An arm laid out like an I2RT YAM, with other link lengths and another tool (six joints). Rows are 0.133 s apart.
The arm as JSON. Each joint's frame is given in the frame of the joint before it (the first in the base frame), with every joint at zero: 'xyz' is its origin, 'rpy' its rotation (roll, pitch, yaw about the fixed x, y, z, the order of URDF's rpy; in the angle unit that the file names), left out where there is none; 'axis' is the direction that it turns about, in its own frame. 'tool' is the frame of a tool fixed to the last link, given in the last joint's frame.
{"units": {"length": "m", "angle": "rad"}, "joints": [
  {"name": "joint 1", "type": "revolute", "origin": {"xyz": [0.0, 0.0, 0.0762]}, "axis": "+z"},
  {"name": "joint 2", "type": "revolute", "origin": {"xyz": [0.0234, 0.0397, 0.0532], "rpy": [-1.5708, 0.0, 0.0]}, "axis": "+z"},
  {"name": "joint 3", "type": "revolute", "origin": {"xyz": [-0.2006, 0.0, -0.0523], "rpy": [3.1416, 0.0, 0.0]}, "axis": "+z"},
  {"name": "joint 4", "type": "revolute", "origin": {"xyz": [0.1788, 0.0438, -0.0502]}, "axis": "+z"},
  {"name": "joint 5", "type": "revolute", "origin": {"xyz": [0.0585, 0.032, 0.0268], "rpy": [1.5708, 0.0, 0.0]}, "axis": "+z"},
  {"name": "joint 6", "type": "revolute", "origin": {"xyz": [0.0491, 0.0, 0.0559], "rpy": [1.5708, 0.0, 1.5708]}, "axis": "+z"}
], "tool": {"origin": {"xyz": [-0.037, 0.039, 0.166], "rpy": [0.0, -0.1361, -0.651]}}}
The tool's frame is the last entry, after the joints.
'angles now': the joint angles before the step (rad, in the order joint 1, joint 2, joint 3, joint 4, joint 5, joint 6). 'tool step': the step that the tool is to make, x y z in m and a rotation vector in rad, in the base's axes. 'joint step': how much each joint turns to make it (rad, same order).
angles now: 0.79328 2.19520 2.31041 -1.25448 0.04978 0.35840
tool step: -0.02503 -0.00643 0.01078 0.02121 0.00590 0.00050
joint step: 0.03204 -0.15753 -0.19873 0.05073 -0.00381 0.03662
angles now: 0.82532 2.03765 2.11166 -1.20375 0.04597 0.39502
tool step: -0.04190 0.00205 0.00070 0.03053 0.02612 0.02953
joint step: 0.08200 -0.15527 -0.23003 0.07858 -0.01337 0.06445
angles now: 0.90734 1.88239 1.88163 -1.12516 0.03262 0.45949
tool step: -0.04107 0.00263 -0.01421 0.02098 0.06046 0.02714
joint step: 0.07858 -0.09614 -0.21060 0.09500 -0.03395 0.07248
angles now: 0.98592 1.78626 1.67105 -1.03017 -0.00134 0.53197
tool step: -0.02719 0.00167 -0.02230 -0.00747 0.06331 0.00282
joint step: 0.05494 -0.01603 -0.14003 0.08509 -0.02517 0.06753
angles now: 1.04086 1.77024 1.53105 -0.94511 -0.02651 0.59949
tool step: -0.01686 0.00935 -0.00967 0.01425 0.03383 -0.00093
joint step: 0.04844 0.00875 -0.05230 0.05916 -0.01526 0.05950
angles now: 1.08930 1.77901 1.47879 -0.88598 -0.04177 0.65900
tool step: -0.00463 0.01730 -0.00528 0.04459 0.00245 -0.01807
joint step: 0.03547 0.01603 -0.03319 0.09042 0.00076 0.05797
